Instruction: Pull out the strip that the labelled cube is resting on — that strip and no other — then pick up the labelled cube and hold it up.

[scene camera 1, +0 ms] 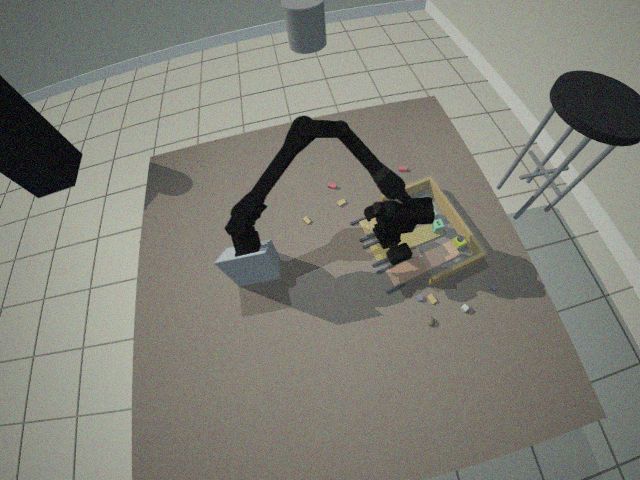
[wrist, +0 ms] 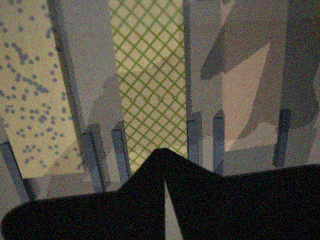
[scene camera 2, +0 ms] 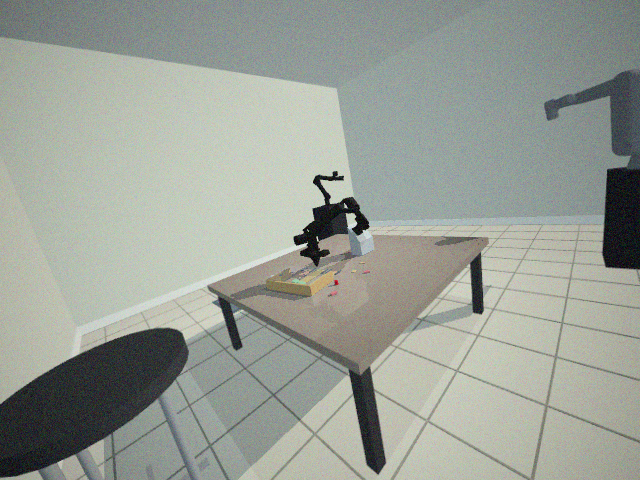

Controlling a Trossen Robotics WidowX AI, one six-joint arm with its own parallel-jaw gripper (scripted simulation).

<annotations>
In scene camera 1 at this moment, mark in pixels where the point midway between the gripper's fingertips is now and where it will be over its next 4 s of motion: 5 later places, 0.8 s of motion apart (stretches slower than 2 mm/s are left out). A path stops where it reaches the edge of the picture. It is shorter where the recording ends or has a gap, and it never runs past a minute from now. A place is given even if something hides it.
My gripper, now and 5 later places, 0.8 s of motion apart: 384,245; 382,250; 381,250; 373,255; 363,258; 354,263
</annotations>
